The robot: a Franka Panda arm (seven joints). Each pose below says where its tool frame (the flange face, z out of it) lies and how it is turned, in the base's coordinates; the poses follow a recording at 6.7 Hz.
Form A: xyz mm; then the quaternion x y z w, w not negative.
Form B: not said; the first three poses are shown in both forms.
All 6 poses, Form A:
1: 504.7 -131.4 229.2 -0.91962 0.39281 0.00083 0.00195
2: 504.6 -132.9 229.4 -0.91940 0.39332 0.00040 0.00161
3: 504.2 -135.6 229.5 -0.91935 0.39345 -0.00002 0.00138
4: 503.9 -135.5 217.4 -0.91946 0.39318 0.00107 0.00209
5: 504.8 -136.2 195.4 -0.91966 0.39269 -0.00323 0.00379
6: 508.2 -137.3 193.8 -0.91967 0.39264 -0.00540 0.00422
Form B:
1: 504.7 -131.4 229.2 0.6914 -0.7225 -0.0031 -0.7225 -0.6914 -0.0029
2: 504.6 -132.9 229.4 0.6906 -0.7232 -0.0020 -0.7232 -0.6906 -0.0026
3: 504.2 -135.6 229.5 0.6904 -0.7234 -0.0010 -0.7234 -0.6904 -0.0026
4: 503.9 -135.5 217.4 0.6908 -0.7230 -0.0036 -0.7230 -0.6908 -0.0030
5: 504.8 -136.2 195.4 0.6916 -0.7223 0.0030 -0.7223 -0.6916 -0.0095
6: 508.2 -137.3 193.8 0.6916 -0.7222 0.0066 -0.7221 -0.6916 -0.0120
